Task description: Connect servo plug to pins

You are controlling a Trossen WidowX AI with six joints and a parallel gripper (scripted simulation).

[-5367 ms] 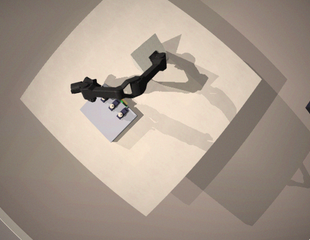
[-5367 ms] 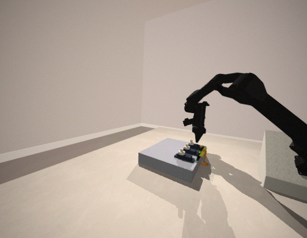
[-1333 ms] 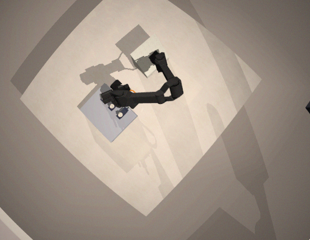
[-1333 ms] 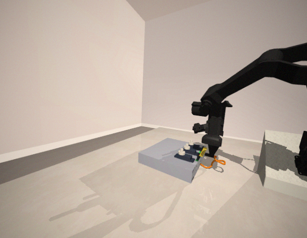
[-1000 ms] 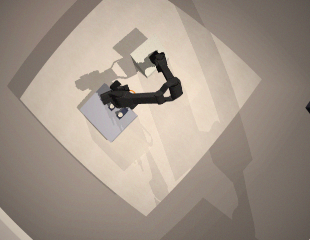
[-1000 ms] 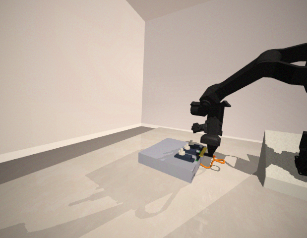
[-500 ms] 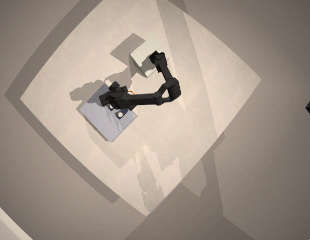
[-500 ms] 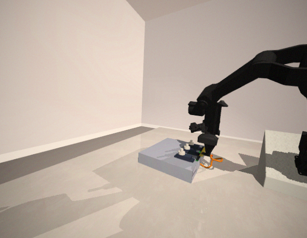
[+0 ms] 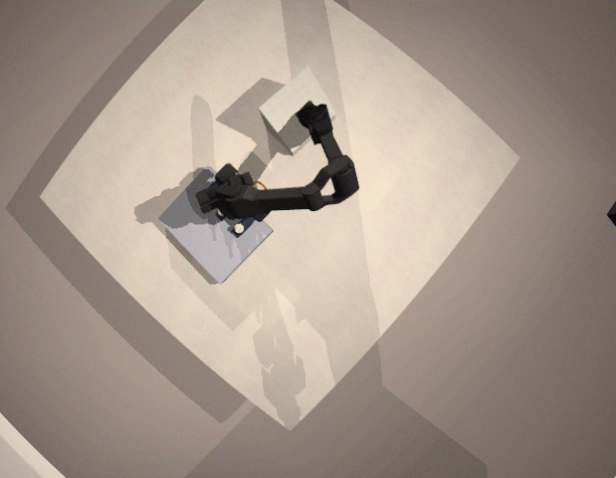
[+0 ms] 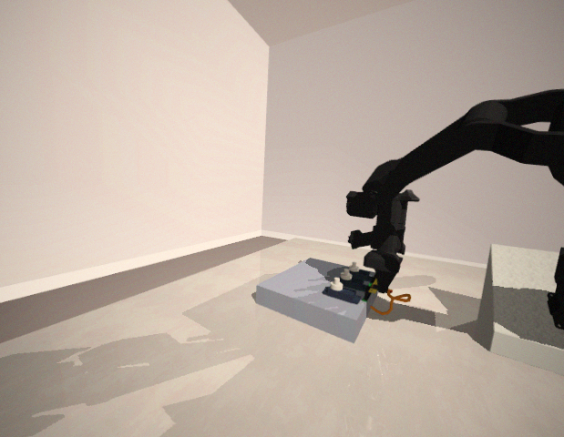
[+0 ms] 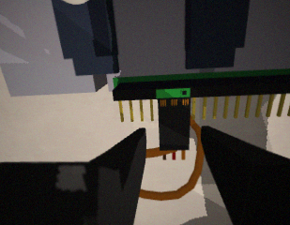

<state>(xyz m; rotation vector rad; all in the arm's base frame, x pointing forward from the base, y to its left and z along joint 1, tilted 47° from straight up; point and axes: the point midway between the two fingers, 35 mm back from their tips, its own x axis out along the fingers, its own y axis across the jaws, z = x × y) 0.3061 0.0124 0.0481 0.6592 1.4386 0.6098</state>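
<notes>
My gripper tip is 30 mm short of the green band. Round my gripper tip: grey-blue holder: 190 mm ahead, 30 mm to the right, 40 mm below.
</notes>
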